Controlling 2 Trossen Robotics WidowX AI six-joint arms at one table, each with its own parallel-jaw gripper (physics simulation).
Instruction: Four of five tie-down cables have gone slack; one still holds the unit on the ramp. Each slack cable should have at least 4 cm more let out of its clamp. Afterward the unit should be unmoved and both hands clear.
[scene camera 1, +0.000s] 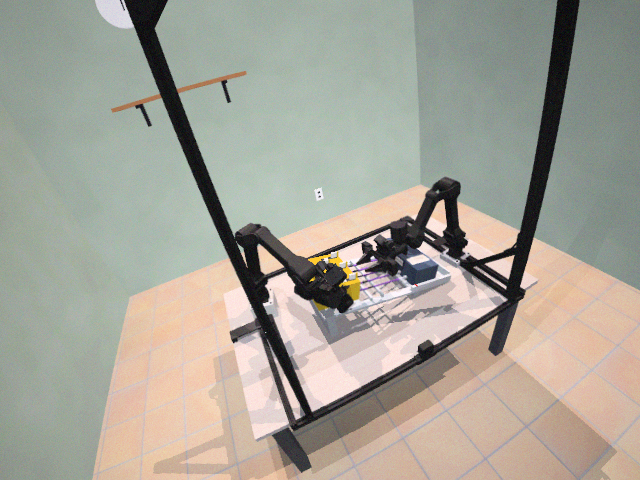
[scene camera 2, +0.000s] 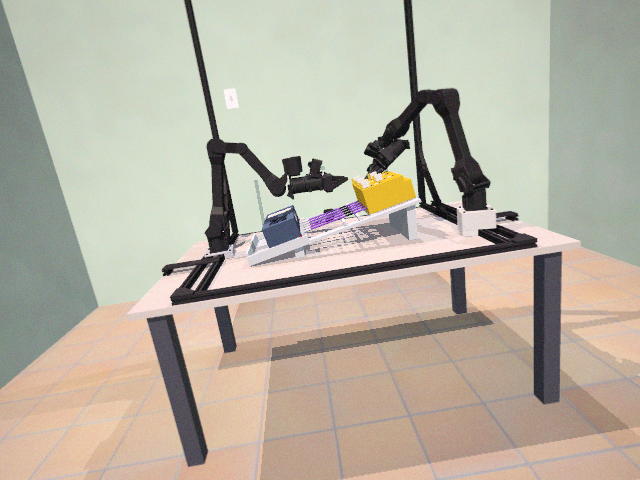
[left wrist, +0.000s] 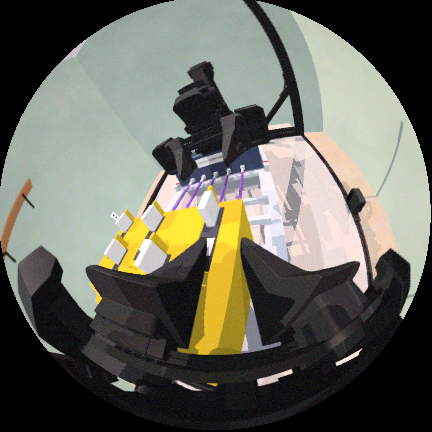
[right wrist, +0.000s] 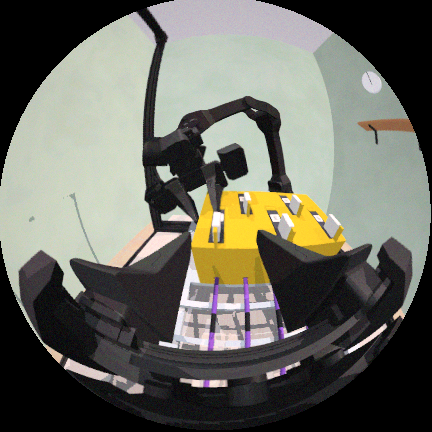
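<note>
The dark blue unit (scene camera 1: 419, 270) (scene camera 2: 281, 227) sits low on the white ramp (scene camera 1: 393, 297). Purple cables (scene camera 2: 336, 215) (right wrist: 246, 317) run from it to the yellow clamp housing (scene camera 2: 387, 195) (left wrist: 182, 225) (right wrist: 225, 257) at the upper end; their slack is too small to judge. Several white levers stand on the housing; the nearest (left wrist: 208, 207) (right wrist: 217, 227) is close to its side edge. My left gripper (left wrist: 223, 242) (right wrist: 206, 218) is low over that edge, fingers part-way apart, with no lever between them. My right gripper (scene camera 2: 345, 179) (right wrist: 224, 235) is open and empty above the cables, facing the housing.
White cross bars join the ramp's rails under the cables. A black frame (scene camera 2: 310, 279) runs round the table (scene camera 1: 372, 372), with tall posts at its side. A small black block (scene camera 1: 425, 347) sits on the frame's front bar. Both arms reach in over the ramp.
</note>
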